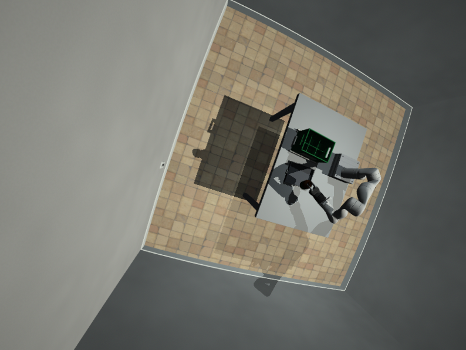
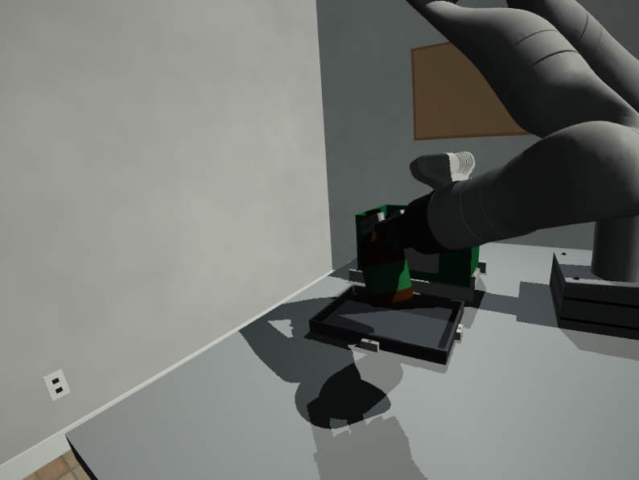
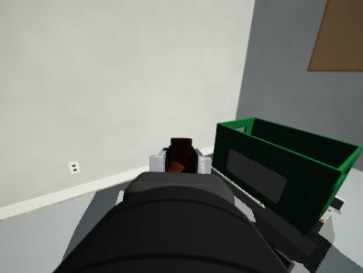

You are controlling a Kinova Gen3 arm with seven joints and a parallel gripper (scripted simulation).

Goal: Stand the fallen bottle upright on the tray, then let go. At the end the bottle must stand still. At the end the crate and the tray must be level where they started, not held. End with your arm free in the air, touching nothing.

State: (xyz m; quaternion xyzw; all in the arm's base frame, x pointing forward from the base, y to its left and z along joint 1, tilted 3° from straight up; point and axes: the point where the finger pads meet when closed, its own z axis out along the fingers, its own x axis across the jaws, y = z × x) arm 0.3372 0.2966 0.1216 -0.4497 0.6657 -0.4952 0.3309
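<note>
The brown bottle is 10 mm behind my hand and 50 mm below it. The rest, counted from my hand: green crate (80 mm ahead, 310 mm to the right, 120 mm below); then black tray (10 mm ahead, 50 mm to the right, 190 mm below).
</note>
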